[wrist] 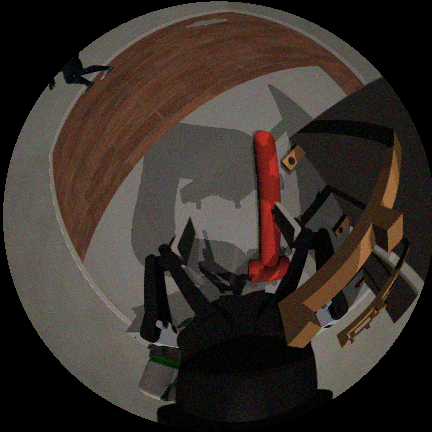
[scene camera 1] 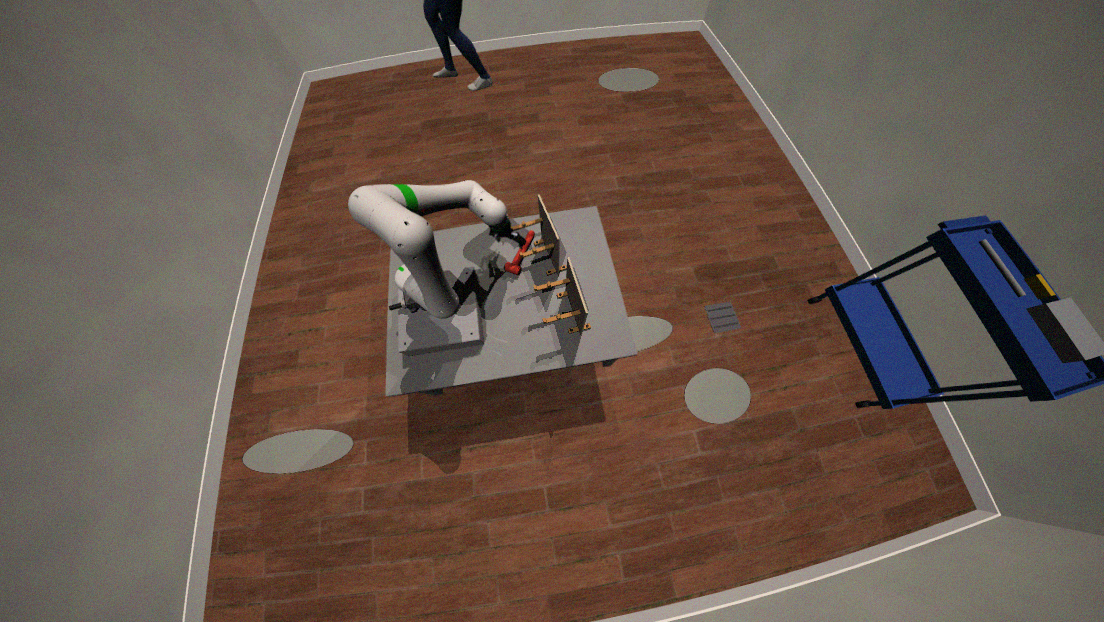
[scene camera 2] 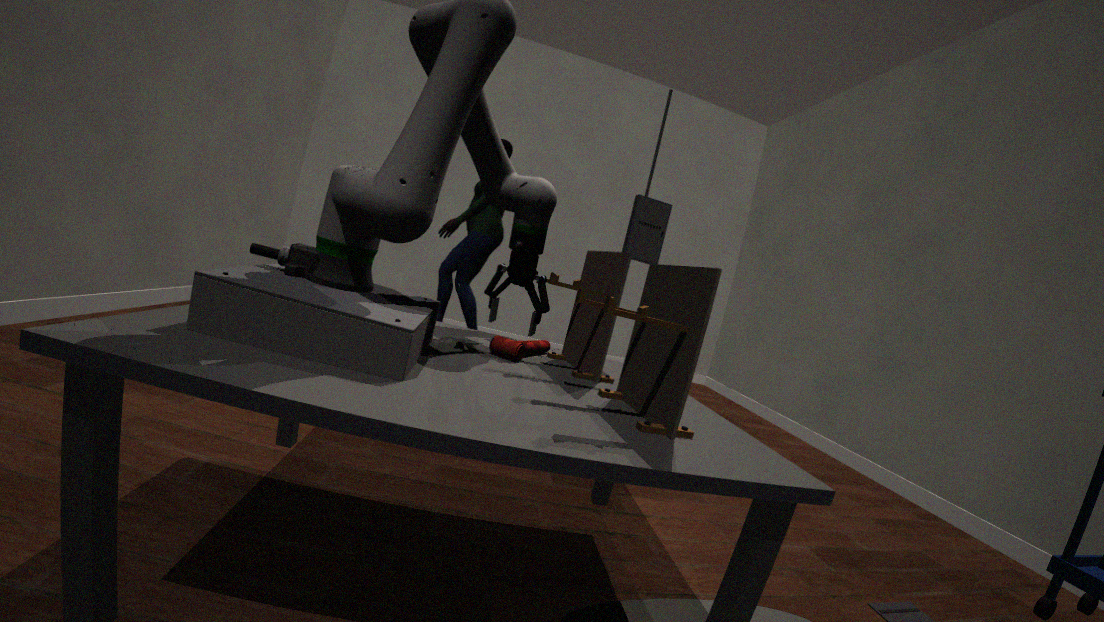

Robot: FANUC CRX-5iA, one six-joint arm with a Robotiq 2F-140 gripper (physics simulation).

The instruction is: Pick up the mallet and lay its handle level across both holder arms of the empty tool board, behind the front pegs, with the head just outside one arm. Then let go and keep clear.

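Places are measured from the arm's base along level axes (x back, y right, z up), in centimetres.
Pixels of known places: gripper, fingertip midpoint: (wrist: 233,218) (scene camera 1: 510,243) (scene camera 2: 511,327); arm's base, origin of the base link: (wrist: 172,349) (scene camera 2: 338,283).
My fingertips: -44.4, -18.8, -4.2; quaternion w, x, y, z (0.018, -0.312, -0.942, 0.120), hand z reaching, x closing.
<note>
Ahead of a thing's pixels: the offset from my fingertips to its middle, as dx, dy, dz. Level surfaces: height alone.
The red mallet {-4.6, +4.1, -3.9} (scene camera 1: 525,248) (scene camera 2: 516,347) (wrist: 268,195) lies on the table beside the far tool board. Its head is at the lower end in the wrist view. My gripper (scene camera 2: 513,315) (wrist: 233,218) is open and empty, pointing down above the table. In the wrist view, the mallet is right of the middle of the gap and the right finger overlaps its handle. The far board {-12.7, +10.6, +10.3} (scene camera 1: 549,224) (scene camera 2: 606,285) and near board {-13.8, +43.8, +9.3} (scene camera 1: 579,292) (scene camera 2: 695,301) stand upright. Holder arms with pegs (scene camera 1: 550,285) (wrist: 332,282) stick out from them, with no tool visible on them.
The robot's base block (scene camera 1: 440,332) (scene camera 2: 309,328) stands on the grey table {dz -6.0} (scene camera 1: 502,363) (scene camera 2: 463,417). The wooden arm in the wrist view is close to the gripper's right side. A person (scene camera 1: 455,42) (scene camera 2: 471,262) is behind the table. A blue cart (scene camera 1: 880,343) stands off to the right.
</note>
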